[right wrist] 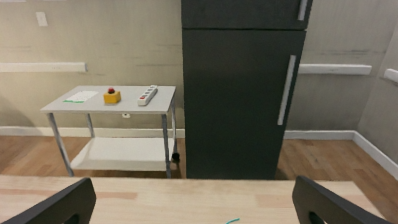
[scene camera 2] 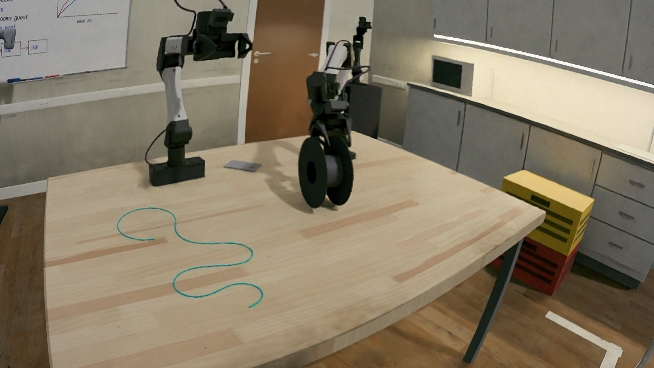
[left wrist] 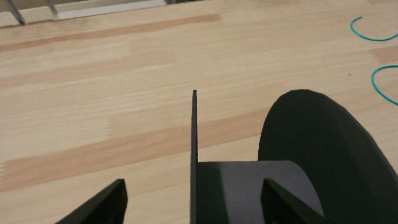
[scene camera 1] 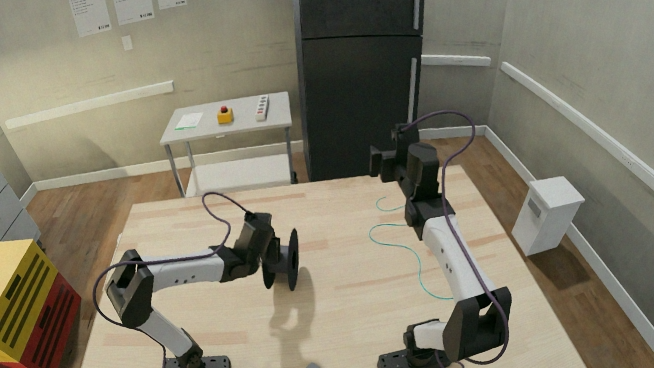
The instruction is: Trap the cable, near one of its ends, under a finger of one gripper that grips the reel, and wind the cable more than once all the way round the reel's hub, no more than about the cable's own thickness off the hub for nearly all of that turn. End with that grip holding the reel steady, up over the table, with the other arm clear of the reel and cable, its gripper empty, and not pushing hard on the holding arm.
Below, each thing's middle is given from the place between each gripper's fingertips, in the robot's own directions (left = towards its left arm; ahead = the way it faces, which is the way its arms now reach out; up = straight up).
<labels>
The black reel (scene camera 2: 321, 171) lies 7 cm below my left hand (scene camera 2: 339, 147), 4 cm to the right of it and 1 cm behind it.
Right now my right hand (scene camera 2: 234, 47) is 40 mm past the black reel, 300 mm to the right of it and 340 mm above it.
</labels>
